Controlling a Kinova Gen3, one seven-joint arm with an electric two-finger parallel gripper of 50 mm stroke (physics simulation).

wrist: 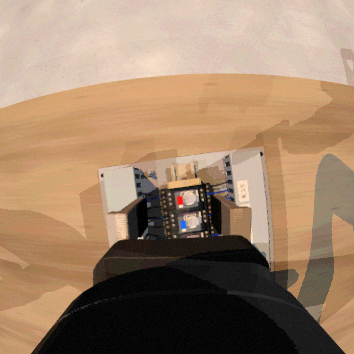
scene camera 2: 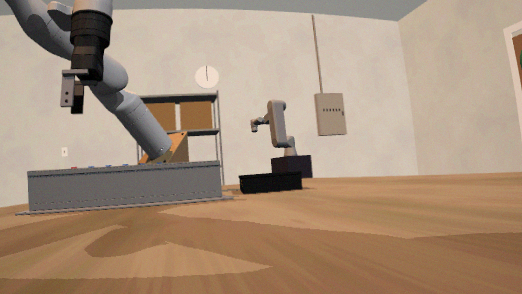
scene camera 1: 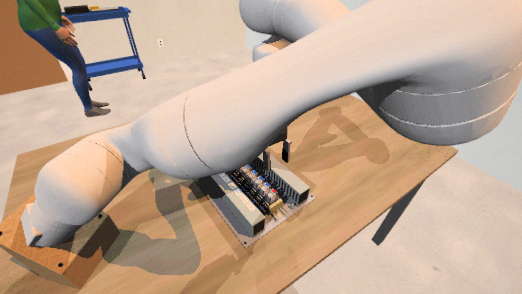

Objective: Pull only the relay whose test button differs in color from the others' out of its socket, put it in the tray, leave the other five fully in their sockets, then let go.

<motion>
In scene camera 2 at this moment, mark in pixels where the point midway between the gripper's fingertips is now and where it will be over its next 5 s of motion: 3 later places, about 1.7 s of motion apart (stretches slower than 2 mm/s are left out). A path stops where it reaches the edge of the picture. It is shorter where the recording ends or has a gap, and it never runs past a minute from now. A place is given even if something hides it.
My gripper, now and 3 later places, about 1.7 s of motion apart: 72,110; 68,161; 66,179; 67,174
</motion>
